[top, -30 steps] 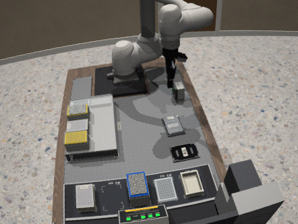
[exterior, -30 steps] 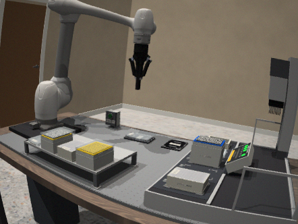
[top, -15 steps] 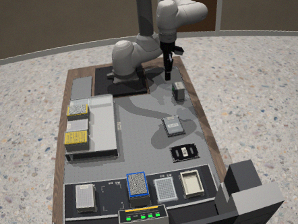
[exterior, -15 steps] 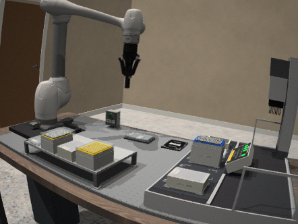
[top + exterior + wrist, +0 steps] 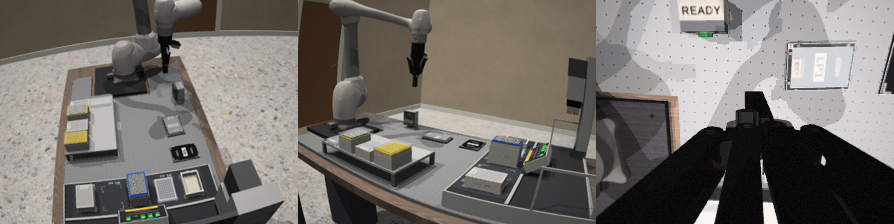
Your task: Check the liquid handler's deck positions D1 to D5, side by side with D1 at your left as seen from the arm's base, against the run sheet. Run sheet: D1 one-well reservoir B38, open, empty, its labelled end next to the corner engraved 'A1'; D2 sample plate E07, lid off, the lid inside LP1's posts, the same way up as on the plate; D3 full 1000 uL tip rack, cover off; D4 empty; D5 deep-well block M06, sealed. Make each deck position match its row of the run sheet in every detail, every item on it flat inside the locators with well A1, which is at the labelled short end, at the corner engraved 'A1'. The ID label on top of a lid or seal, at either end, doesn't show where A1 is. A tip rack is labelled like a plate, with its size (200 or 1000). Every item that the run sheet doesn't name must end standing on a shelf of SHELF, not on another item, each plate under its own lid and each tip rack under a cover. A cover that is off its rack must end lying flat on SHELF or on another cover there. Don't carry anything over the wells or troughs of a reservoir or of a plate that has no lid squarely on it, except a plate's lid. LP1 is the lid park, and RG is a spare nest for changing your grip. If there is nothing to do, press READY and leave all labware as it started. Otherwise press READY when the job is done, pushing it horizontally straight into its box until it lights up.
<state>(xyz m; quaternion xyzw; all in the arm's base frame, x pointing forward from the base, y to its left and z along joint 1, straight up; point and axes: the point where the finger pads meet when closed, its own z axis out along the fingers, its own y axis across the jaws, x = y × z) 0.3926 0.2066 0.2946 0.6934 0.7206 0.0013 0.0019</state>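
The ready box lies 240 mm below my hand, 90 mm to the left of it and 80 mm behind it. Round my hand: cream one-well reservoir 600 mm ahead, 240 mm below, 10 mm to the right; then shelf 460 mm to the right, 250 mm below, 90 mm ahead; then sample plate 600 mm ahead, 240 mm below, 130 mm to the right.
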